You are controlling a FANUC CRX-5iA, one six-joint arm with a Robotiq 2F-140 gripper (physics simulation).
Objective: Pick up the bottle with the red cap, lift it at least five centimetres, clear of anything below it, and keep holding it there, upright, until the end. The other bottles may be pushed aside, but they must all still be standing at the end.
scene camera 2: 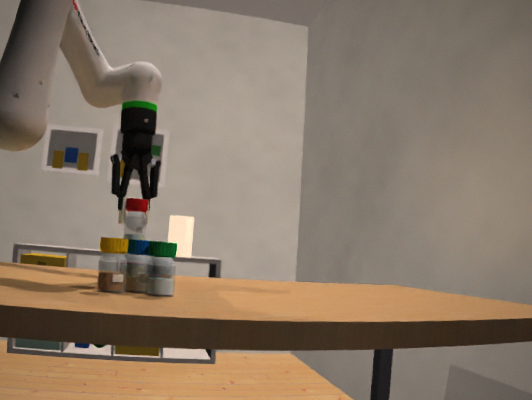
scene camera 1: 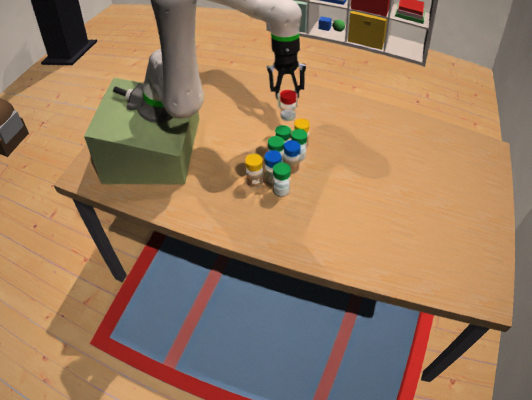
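The bottle with the red cap is upright and raised above the table, behind the other bottles. My gripper points down and is shut on it, one finger on each side. In the scene camera 2 view its base lies behind the caps of the front bottles. The other bottles stand upright in a group: a yellow-capped one at the back, several green-capped ones, among them the front one, two blue-capped ones, and a yellow-capped one at the front left.
The bottles stand on the wooden table. The arm's green base block is at the table's left. A shelf unit stands behind the table, and a blue mat with a red border lies on the floor in front.
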